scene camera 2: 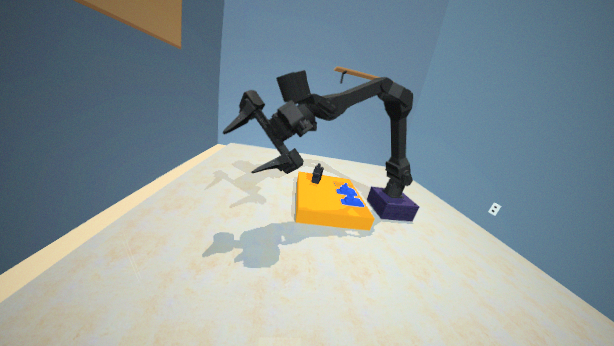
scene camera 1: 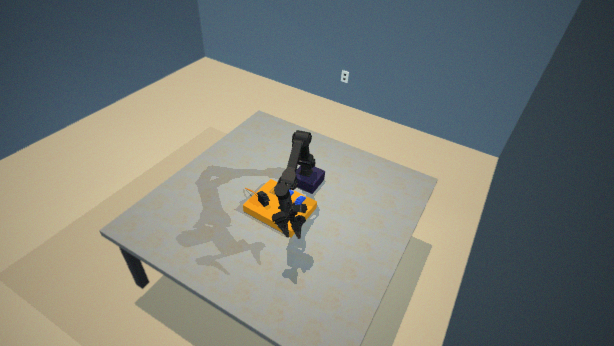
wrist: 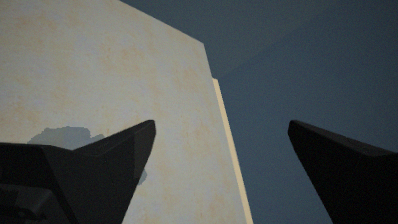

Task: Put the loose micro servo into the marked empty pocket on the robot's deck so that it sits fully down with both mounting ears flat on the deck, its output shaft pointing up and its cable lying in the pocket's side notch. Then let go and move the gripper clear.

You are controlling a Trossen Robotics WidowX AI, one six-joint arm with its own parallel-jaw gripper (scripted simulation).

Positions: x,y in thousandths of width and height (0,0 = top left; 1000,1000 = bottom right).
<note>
My gripper (scene camera 2: 387,441) is open and holds nothing.
My gripper also shows in scene camera 1 (scene camera 1: 478,689) and in the wrist view (wrist: 559,565).
</note>
